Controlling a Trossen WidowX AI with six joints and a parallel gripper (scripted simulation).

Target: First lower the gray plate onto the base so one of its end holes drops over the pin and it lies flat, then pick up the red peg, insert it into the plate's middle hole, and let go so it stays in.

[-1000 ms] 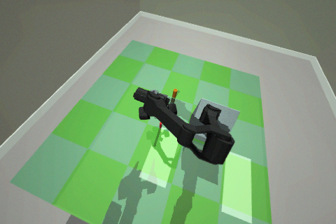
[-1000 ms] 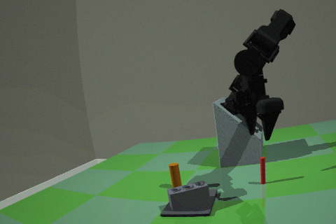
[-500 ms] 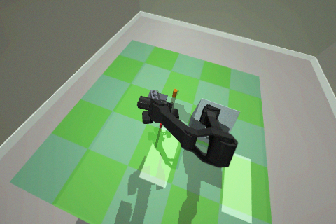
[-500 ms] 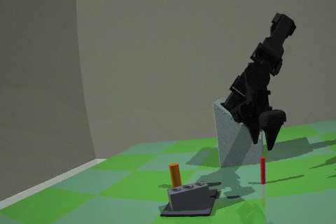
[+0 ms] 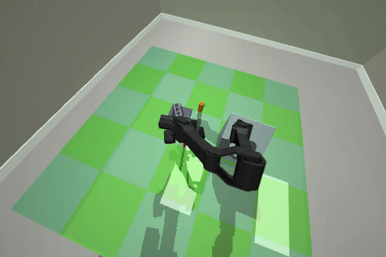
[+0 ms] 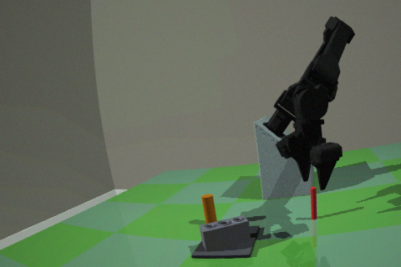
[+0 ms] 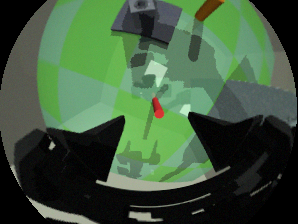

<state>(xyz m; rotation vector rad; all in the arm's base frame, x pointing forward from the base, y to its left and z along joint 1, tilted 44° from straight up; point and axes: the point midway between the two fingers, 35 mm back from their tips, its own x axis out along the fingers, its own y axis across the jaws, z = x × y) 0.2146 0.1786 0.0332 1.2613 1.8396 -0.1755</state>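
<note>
My gripper tip is now 5 cm above the red peg. Round my gripper tip: orange cylinder (27 cm to the right, 5 cm below, 2 cm ahead); then base (16 cm to the right, 12 cm ahead, 8 cm below); then gray plate (17 cm to the right, 14 cm ahead, 4 cm below).
</note>
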